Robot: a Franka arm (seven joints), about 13 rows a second.
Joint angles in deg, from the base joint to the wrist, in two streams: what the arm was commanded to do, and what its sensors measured. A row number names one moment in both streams.
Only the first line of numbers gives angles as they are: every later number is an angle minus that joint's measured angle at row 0.
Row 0, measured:
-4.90, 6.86, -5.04, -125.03, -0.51, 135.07, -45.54
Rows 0 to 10, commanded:
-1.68, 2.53, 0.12, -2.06, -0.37, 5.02, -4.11
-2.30, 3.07, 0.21, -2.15, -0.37, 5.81, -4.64
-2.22, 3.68, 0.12, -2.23, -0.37, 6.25, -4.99
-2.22, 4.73, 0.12, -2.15, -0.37, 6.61, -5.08
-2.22, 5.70, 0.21, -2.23, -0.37, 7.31, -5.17
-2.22, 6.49, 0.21, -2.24, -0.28, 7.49, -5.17
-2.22, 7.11, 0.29, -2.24, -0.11, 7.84, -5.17
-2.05, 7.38, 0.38, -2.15, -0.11, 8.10, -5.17
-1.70, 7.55, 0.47, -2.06, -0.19, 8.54, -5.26
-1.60, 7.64, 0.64, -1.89, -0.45, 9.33, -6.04
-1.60, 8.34, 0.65, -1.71, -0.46, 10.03, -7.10
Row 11, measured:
-1.63, 7.63, 0.55, -2.18, -0.02, 8.45, -5.02
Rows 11 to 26, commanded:
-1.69, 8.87, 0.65, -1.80, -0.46, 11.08, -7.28
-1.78, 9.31, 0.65, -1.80, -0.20, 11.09, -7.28
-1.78, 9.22, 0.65, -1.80, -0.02, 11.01, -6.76
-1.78, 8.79, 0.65, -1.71, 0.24, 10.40, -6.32
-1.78, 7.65, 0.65, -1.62, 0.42, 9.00, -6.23
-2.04, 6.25, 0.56, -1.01, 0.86, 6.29, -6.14
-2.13, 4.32, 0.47, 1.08, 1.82, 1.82, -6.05
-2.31, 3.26, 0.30, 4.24, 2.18, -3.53, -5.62
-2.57, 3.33, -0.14, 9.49, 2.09, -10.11, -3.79
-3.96, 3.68, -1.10, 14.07, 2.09, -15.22, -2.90
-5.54, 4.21, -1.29, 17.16, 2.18, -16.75, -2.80
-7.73, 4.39, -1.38, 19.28, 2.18, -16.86, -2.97
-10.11, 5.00, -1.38, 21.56, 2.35, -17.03, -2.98
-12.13, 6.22, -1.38, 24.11, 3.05, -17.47, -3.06
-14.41, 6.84, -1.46, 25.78, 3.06, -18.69, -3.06
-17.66, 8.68, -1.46, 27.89, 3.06, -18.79, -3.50
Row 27, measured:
-13.11, 4.54, -2.03, 22.41, 1.83, -16.79, -3.16
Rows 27 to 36, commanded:
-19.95, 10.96, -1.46, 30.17, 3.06, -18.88, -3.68
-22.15, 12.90, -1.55, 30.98, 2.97, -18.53, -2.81
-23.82, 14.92, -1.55, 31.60, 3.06, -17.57, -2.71
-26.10, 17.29, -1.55, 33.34, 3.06, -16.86, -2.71
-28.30, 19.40, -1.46, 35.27, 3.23, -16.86, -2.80
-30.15, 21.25, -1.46, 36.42, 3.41, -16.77, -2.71
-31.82, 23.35, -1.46, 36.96, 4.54, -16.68, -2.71
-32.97, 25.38, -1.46, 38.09, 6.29, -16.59, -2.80
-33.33, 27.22, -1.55, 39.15, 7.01, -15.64, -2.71
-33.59, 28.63, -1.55, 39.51, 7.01, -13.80, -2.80
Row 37, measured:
-32.90, 25.06, -2.26, 35.76, 5.85, -14.90, -3.20
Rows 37 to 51, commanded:
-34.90, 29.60, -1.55, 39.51, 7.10, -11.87, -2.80
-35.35, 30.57, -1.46, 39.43, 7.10, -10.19, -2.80
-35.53, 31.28, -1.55, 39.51, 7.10, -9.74, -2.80
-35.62, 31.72, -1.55, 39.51, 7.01, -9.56, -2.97
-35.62, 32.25, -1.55, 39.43, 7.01, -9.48, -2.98
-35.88, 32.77, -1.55, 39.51, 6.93, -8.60, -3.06
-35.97, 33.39, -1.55, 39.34, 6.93, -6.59, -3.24
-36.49, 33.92, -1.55, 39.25, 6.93, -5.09, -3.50
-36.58, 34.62, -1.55, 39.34, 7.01, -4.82, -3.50
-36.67, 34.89, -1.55, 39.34, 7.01, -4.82, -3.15
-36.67, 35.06, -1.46, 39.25, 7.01, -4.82, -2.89
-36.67, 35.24, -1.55, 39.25, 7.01, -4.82, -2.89
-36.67, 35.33, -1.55, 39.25, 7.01, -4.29, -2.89
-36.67, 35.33, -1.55, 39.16, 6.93, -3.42, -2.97
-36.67, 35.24, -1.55, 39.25, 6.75, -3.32, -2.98
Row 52, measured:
-35.83, 34.39, -2.24, 37.62, 6.23, -3.98, -3.10
